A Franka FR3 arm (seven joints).
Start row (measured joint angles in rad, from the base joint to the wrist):
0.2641 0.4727 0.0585 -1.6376 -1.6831 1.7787 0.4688
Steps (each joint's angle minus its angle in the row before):
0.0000 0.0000 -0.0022 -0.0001 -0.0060 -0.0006 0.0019
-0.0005 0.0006 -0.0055 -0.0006 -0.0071 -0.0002 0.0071
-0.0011 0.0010 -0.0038 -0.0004 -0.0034 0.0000 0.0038
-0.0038 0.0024 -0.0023 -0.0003 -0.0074 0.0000 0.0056
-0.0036 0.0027 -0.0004 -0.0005 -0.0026 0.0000 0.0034
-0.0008 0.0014 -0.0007 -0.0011 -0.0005 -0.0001 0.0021
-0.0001 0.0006 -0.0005 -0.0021 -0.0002 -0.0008 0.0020
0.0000 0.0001 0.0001 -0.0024 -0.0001 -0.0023 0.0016
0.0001 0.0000 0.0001 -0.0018 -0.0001 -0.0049 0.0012
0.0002 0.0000 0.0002 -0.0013 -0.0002 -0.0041 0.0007
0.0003 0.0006 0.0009 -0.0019 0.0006 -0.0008 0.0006
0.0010 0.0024 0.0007 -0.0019 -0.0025 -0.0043 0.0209
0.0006 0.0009 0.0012 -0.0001 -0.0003 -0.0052 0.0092
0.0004 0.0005 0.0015 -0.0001 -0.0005 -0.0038 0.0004
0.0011 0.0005 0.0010 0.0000 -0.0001 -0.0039 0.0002
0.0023 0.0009 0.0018 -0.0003 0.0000 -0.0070 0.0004
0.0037 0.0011 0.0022 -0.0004 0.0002 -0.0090 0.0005
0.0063 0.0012 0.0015 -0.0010 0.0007 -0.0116 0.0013
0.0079 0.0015 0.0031 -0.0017 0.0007 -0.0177 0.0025
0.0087 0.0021 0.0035 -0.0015 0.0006 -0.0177 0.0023
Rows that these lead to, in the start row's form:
0.2641 0.4727 0.0563 -1.6377 -1.6891 1.7781 0.4707
0.2636 0.4733 0.0508 -1.6383 -1.6962 1.7779 0.4778
0.2625 0.4743 0.0470 -1.6387 -1.6996 1.7779 0.4816
0.2587 0.4767 0.0447 -1.6390 -1.7070 1.7779 0.4872
0.2551 0.4794 0.0443 -1.6395 -1.7096 1.7779 0.4906
0.2543 0.4808 0.0436 -1.6406 -1.7101 1.7778 0.4927
0.2542 0.4814 0.0431 -1.6427 -1.7103 1.7770 0.4947
0.2542 0.4815 0.0432 -1.6451 -1.7104 1.7747 0.4963
0.2543 0.4815 0.0433 -1.6469 -1.7105 1.7698 0.4975
0.2545 0.4815 0.0435 -1.6482 -1.7107 1.7657 0.4982
0.2548 0.4821 0.0444 -1.6501 -1.7101 1.7649 0.4988
0.2558 0.4845 0.0451 -1.6520 -1.7126 1.7606 0.5197
0.2564 0.4854 0.0463 -1.6521 -1.7129 1.7554 0.5289
0.2568 0.4859 0.0478 -1.6522 -1.7134 1.7516 0.5293
0.2579 0.4864 0.0488 -1.6522 -1.7135 1.7477 0.5295
0.2602 0.4873 0.0506 -1.6525 -1.7135 1.7407 0.5299
0.2639 0.4884 0.0528 -1.6529 -1.7133 1.7317 0.5304
0.2702 0.4896 0.0543 -1.6539 -1.7126 1.7201 0.5317
0.2781 0.4911 0.0574 -1.6556 -1.7119 1.7024 0.5342
0.2868 0.4932 0.0609 -1.6571 -1.7113 1.6847 0.5365

